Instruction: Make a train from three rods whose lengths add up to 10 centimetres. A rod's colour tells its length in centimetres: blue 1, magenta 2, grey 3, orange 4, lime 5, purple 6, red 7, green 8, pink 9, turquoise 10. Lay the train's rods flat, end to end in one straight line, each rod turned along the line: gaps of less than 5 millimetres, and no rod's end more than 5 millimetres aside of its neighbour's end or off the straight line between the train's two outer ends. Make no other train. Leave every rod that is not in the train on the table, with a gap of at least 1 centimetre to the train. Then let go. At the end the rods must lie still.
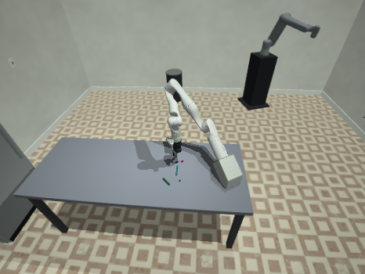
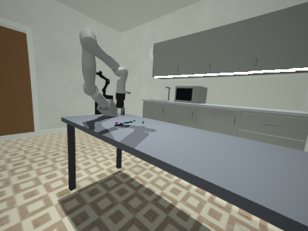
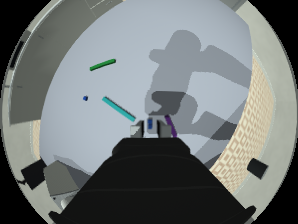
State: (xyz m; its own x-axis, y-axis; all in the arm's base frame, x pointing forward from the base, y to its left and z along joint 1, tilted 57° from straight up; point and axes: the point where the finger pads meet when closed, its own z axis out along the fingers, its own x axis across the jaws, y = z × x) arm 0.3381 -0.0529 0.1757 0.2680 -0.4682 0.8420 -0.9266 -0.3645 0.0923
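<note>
Now: hand 110 mm short of the green rod, 170 mm to the right of it and 90 mm above it. Round my hand: magenta rod: 60 mm behind, 90 mm below; then turquoise rod: 10 mm ahead, 80 mm to the left, 90 mm below; then purple rod: 50 mm to the right, 90 mm below.
</note>
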